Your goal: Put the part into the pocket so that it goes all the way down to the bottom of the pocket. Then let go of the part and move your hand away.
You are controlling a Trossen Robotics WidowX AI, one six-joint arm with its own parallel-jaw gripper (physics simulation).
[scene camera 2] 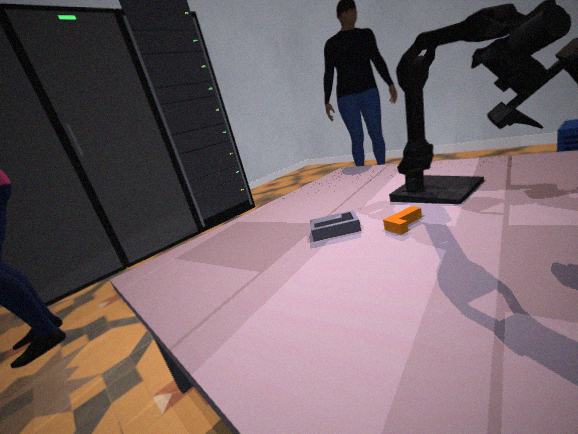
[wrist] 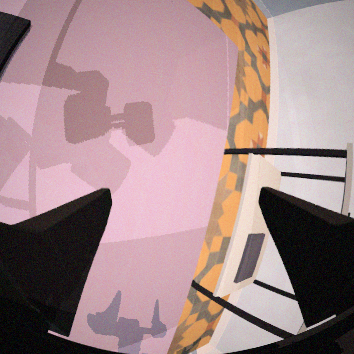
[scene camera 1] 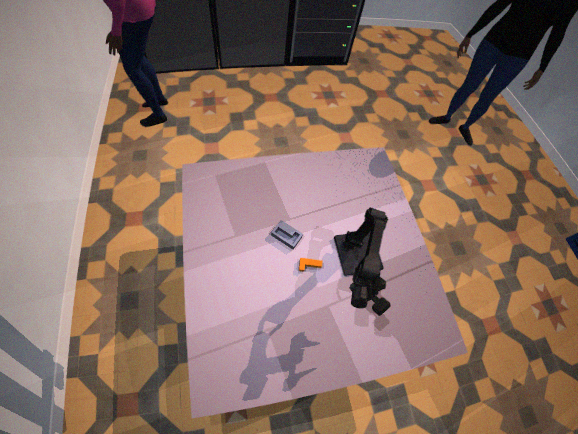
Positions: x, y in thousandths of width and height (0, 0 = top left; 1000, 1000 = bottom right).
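Grey pocket block (scene camera 2: 601, 513) in view. My gripper (wrist: 527, 552) open, holding nothing.
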